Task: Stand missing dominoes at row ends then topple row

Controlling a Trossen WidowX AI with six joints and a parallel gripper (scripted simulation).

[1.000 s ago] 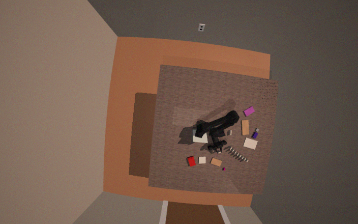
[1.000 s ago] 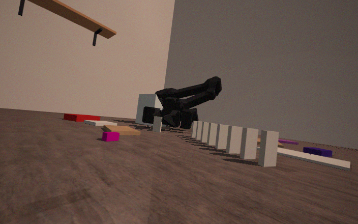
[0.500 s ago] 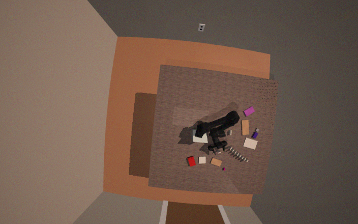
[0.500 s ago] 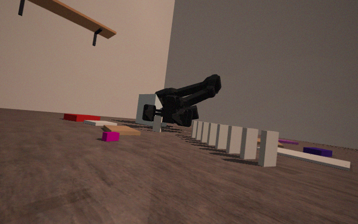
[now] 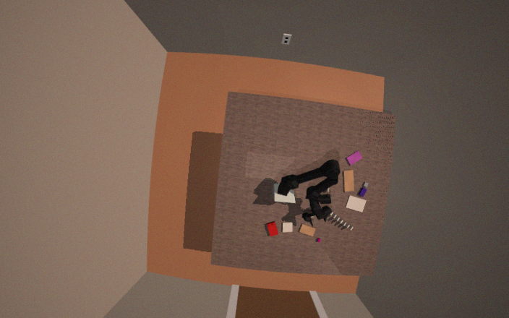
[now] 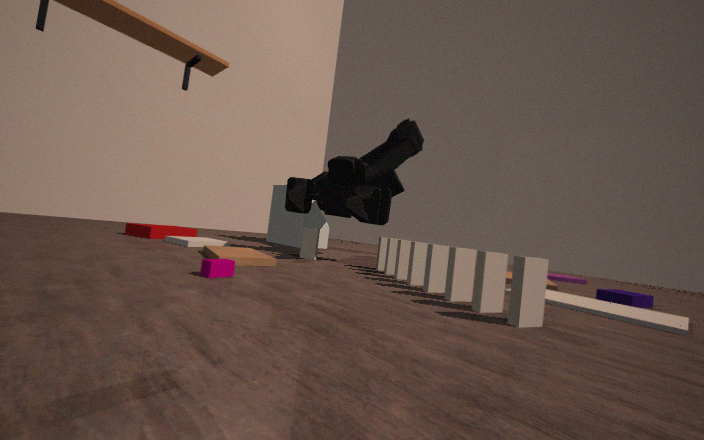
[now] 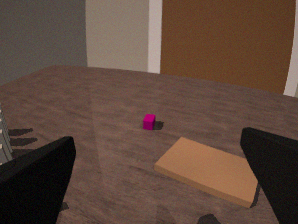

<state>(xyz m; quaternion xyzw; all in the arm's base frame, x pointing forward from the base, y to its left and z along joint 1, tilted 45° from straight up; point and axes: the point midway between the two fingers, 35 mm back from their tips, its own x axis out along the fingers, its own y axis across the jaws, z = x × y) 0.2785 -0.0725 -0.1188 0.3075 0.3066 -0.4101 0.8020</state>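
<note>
My gripper tip is now 90 mm to the left of the tan slab, 90 mm above it and 20 mm past it. From my gripper tip the other things lie so: magenta cube 150 mm to the right, 90 mm below, 80 mm ahead; then red block 280 mm behind, 140 mm to the right, 80 mm below; then white tile 180 mm behind, 100 mm to the right, 90 mm below.
</note>
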